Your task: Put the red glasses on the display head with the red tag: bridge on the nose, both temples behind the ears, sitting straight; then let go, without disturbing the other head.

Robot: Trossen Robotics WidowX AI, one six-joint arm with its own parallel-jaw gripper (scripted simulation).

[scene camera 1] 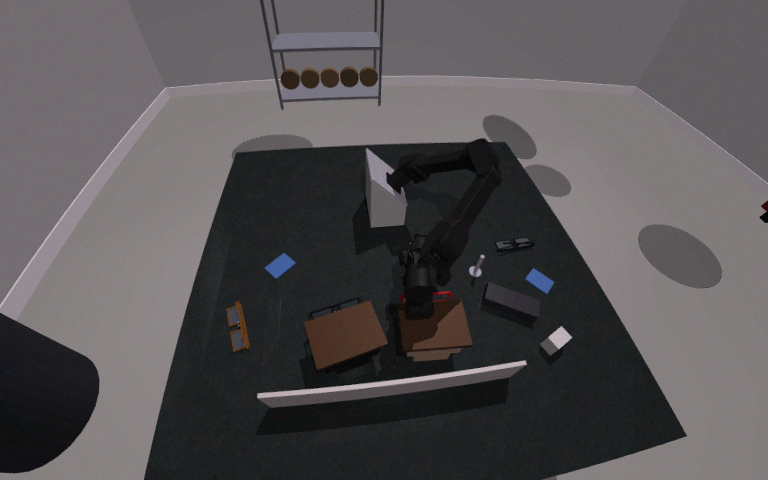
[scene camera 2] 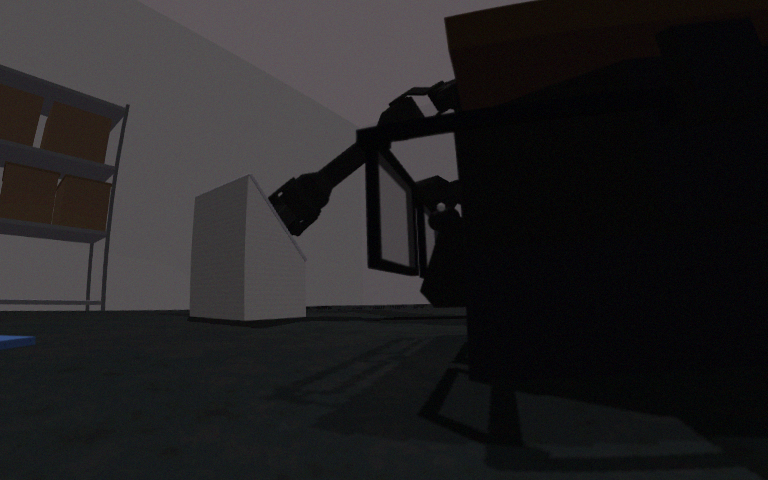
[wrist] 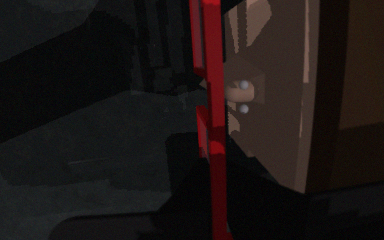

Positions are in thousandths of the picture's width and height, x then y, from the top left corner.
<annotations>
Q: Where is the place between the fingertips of my gripper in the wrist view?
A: At 546,690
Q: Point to a dark box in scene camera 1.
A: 670,632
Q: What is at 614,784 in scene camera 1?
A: A long white bar.
</annotations>
